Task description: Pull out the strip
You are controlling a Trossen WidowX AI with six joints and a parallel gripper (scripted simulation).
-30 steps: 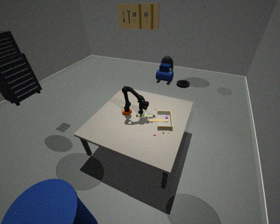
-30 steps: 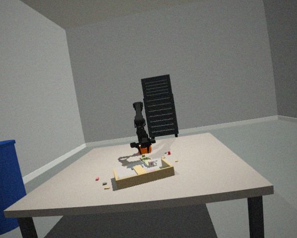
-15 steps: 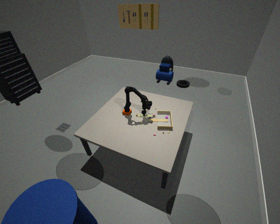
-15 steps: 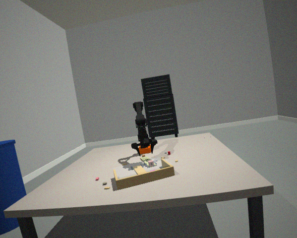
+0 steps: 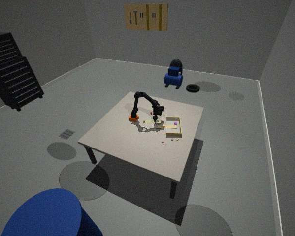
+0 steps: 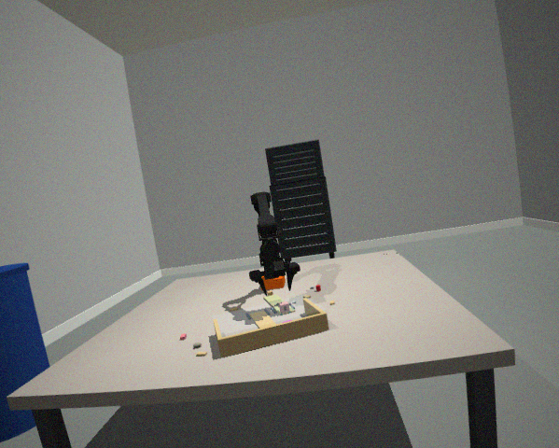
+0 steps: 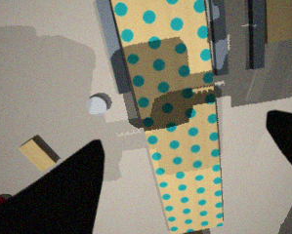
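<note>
My gripper tip is 9 cm short of the pink cube marked e, 3 cm above it and 1 cm to the right of it.
</note>
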